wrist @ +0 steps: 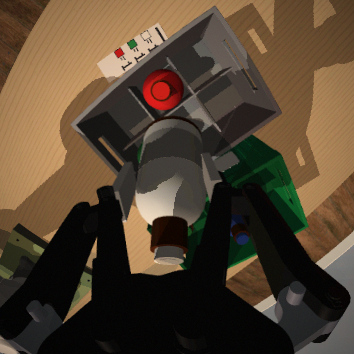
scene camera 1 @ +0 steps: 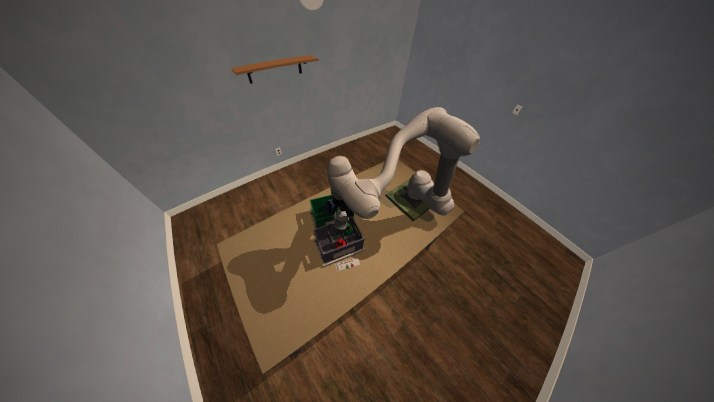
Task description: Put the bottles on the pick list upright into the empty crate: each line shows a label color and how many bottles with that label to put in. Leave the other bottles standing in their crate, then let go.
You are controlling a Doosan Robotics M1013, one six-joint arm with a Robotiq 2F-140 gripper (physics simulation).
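Frame: origin at the arm's base, x down, y ahead, z right, level; millimetres.
Seen in the pictures: gripper, fingertip midpoint: (wrist: 167, 169) (scene camera 1: 341, 219); arm's base at its link origin: (scene camera 1: 414, 196).
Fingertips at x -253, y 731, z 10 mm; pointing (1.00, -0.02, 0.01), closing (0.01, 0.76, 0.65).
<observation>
Pixels of each thing's top centre, then the offset from my fingertips to it. Level surfaces: height alone.
- white bottle at its top centre: (wrist: 169, 233) (scene camera 1: 341, 208) dx -73, dy -15, dz +17 mm
- red bottle at its top centre: (wrist: 160, 90) (scene camera 1: 340, 240) dx +130, dy +45, dz -59 mm
- green bottle at its top centre: (scene camera 1: 348, 224) dx +130, dy -58, dz +13 mm
- green crate at its top centre: (wrist: 233, 229) (scene camera 1: 331, 204) dx +118, dy -47, dz +205 mm
- blue bottle at its top centre: (wrist: 242, 239) dx +130, dy -57, dz +250 mm
- pick list at its top centre: (wrist: 132, 52) (scene camera 1: 347, 264) dx +292, dy +58, dz -164 mm
- wooden table at its surface level: dx +294 mm
My gripper (wrist: 167, 169) is shut on a white bottle (scene camera 1: 341, 220) (wrist: 171, 175) with a brown neck and pale cap, held above the grey divided crate (scene camera 1: 357, 247) (wrist: 262, 107). A red bottle (scene camera 1: 340, 243) (wrist: 162, 90) stands upright in one compartment of that crate. A green bottle (scene camera 1: 348, 230) also stands in it, mostly hidden behind the white bottle in the wrist view. The green crate (scene camera 1: 320, 204) (wrist: 293, 212) holds a blue bottle (scene camera 1: 329, 205) (wrist: 241, 235); the arm and fingers hide part of that crate. The pick list (scene camera 1: 348, 265) (wrist: 131, 51) shows red, green and white squares with small marks.
The two crates stand close together on the wooden table (scene camera 1: 295, 327). The arm's green base plate (scene camera 1: 419, 213) is at the table's far right. A wooden shelf (scene camera 1: 275, 65) hangs on the back wall, well away from the arm.
</observation>
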